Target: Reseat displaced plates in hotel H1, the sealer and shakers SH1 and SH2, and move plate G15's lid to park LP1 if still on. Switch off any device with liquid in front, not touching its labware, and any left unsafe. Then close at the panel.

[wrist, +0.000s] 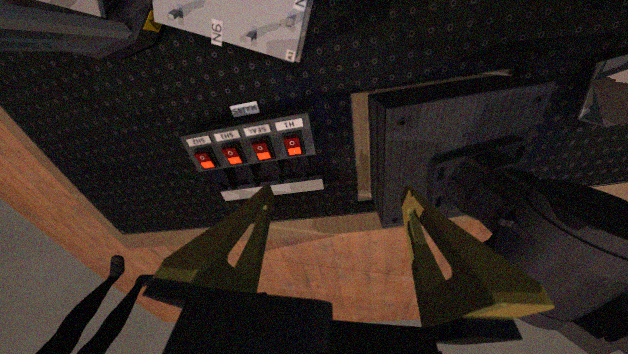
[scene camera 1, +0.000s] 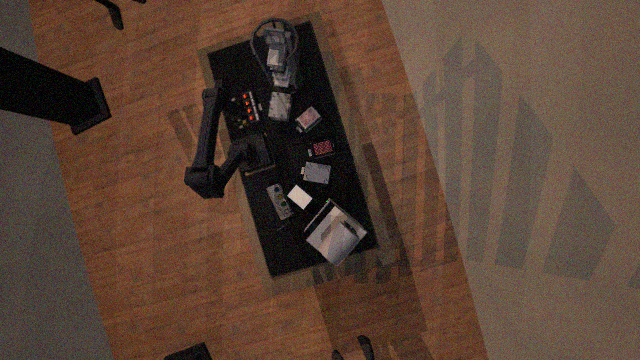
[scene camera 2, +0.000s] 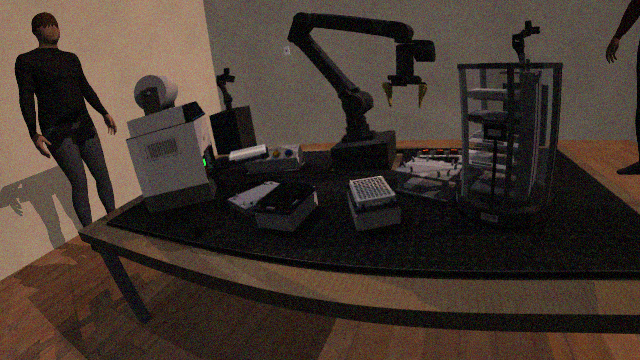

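Where they show: gripper, fingertip midpoint: [wrist: 334, 190] [scene camera 1: 247, 116] [scene camera 2: 404, 107]; arm's base, link origin: [wrist: 468, 173] [scene camera 1: 250, 156] [scene camera 2: 359, 138].
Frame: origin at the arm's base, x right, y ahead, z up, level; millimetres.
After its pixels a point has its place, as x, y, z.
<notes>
My gripper [scene camera 2: 406, 104] {-176, 108, 120} [wrist: 334, 190] {-176, 108, 120} is open and empty, high above the table edge near the switch strip. The strip [scene camera 1: 250, 106] {-293, 109, -28} [wrist: 248, 142] {-303, 117, -40} has rockers labelled SH2, SH1, SEAL and H1, all lit orange. Hotel H1 [scene camera 2: 510, 100] {-374, 520, 186} holds several plates on its levels. SH1 [scene camera 2: 376, 217] {-96, 497, -51} bears a pinkish-welled plate [scene camera 1: 308, 119] {-68, 422, -12} [scene camera 2: 372, 189] {-84, 436, -12}. SH2 [scene camera 2: 286, 220] {104, 511, -48} bears a dark-framed plate [scene camera 1: 322, 147] {129, 433, -17} with red wells. Park LP1 [scene camera 1: 316, 173] {261, 333, -56} [scene camera 2: 256, 194] {265, 344, -56} shows bare. The sealer [scene camera 1: 334, 237] {561, 304, 360} [scene camera 2: 167, 165] {542, 401, 77} has a white plate [scene camera 1: 300, 197] {360, 191, 41} [scene camera 2: 248, 152] {336, 215, 40} in front. Liquid and G15's lid cannot be made out.
The button panel [scene camera 1: 279, 201] {332, 52, -10} [scene camera 2: 287, 157] {257, 82, -28} stands near the sealer. A pale nest plate [scene camera 1: 280, 106] {-220, 293, -20} [wrist: 235, 22] {-243, 252, -20}, labelled N6, lies beside the hotel. The arm's base [scene camera 2: 364, 151] {-29, 114, -17} [wrist: 465, 120] {-15, 82, 3} is right of the switch strip in the wrist view. People stand around the table.
</notes>
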